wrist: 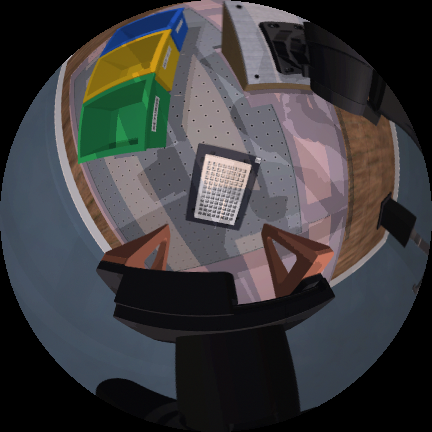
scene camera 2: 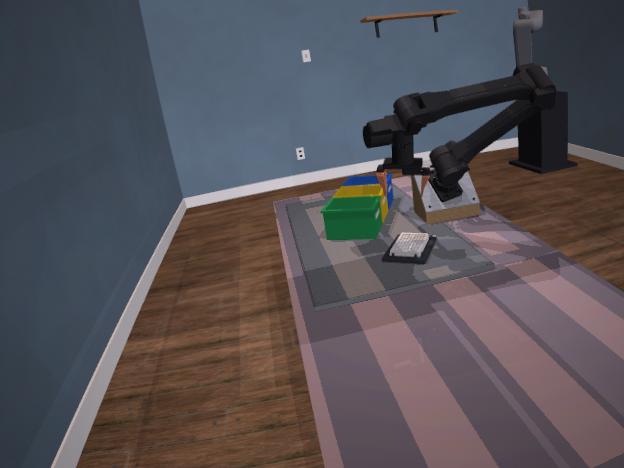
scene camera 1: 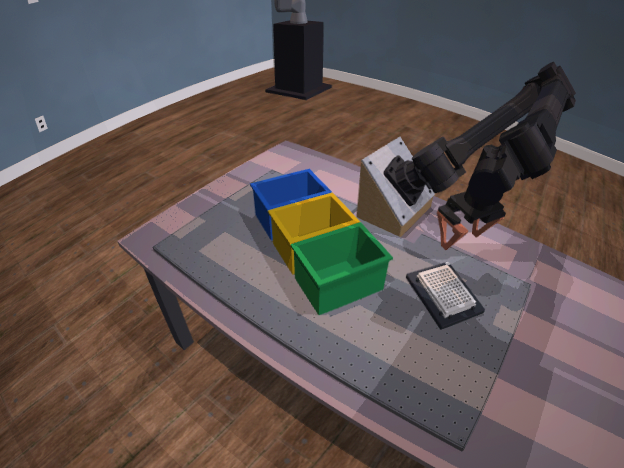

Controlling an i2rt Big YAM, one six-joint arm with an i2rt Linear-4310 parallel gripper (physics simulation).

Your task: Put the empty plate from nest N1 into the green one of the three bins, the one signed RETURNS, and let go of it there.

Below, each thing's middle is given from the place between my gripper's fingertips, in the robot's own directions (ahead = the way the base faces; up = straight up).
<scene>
Right now the white plate (scene camera 1: 450, 296) is 140 mm below my hand and 10 mm to the left of it. Round my hand: dark nest (scene camera 1: 442, 322): 150 mm below, 10 mm to the left.
</scene>
